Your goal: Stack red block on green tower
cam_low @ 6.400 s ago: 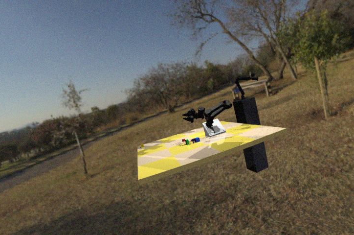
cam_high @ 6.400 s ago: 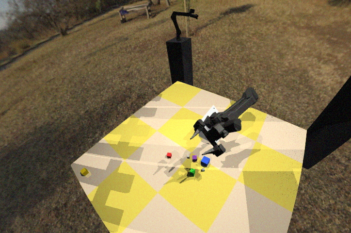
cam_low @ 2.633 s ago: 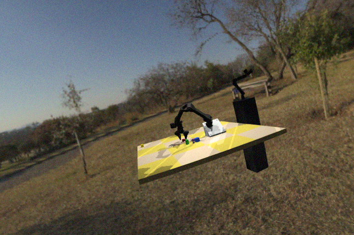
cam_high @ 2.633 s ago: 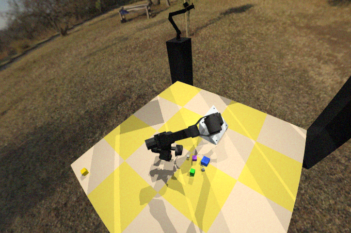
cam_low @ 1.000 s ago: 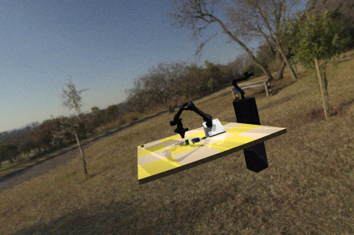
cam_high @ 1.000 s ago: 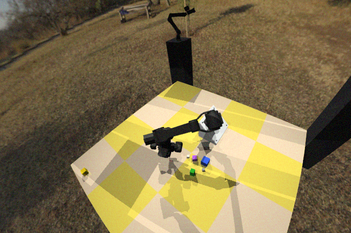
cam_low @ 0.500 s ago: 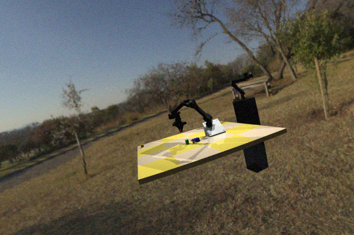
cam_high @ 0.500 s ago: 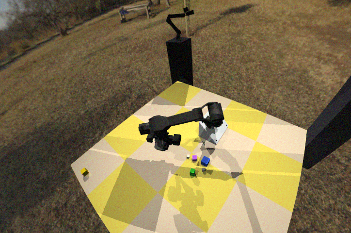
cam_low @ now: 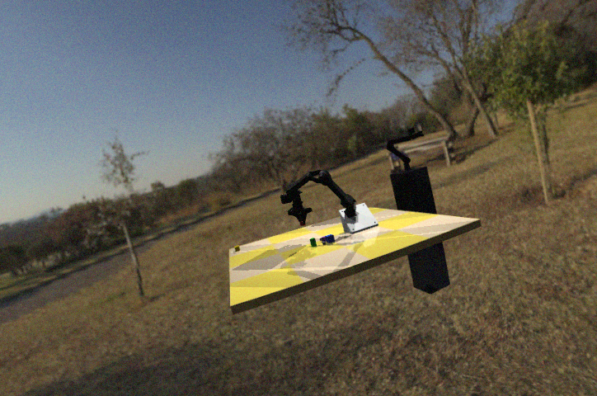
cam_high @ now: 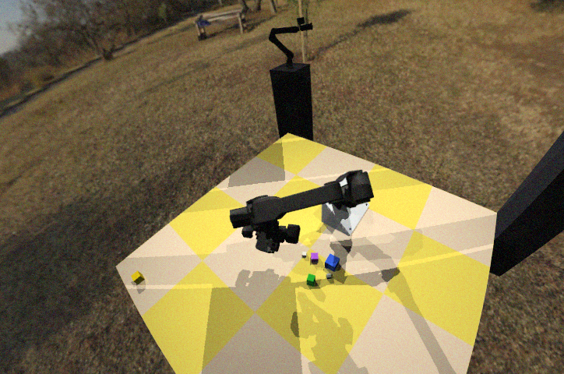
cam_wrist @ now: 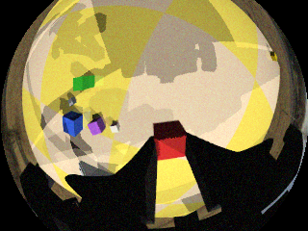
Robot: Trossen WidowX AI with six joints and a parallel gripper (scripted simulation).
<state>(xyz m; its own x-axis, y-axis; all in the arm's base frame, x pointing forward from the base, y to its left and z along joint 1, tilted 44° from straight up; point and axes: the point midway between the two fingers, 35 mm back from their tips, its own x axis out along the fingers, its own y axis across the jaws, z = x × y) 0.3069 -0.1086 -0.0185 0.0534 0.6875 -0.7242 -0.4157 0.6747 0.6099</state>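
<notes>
The purple block is 80 mm behind my gripper tip, 120 mm to the left of it and 110 mm below it. Round my gripper tip: yellow block (430 mm ahead, 450 mm to the right, 110 mm below); blue block (90 mm behind, 190 mm to the left, 110 mm below); red block (right at my gripper tip).
</notes>
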